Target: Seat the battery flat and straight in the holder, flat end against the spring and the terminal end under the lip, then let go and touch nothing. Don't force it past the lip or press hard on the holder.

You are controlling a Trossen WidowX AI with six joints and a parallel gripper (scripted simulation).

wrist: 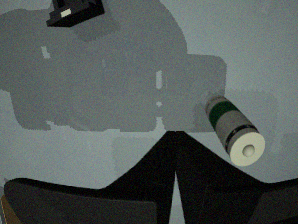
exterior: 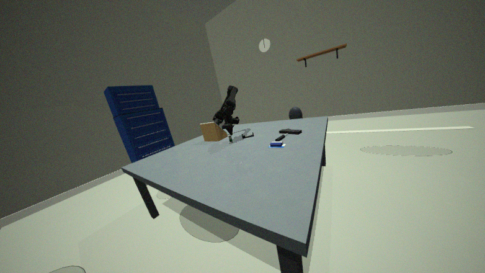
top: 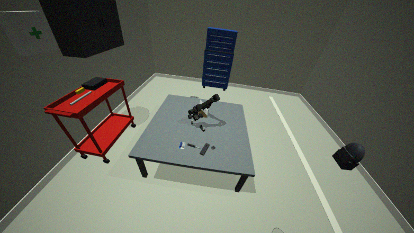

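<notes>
The battery is 3 cm to the right of my gripper tip, 2 cm below it and 2 cm ahead of it. Round my gripper tip: dark screwdriver (37 cm ahead, 11 cm to the left, 4 cm below); dark battery door (32 cm ahead, 31 cm to the left, 5 cm below); white blister card (39 cm ahead, 4 cm below, 3 cm to the right).
</notes>
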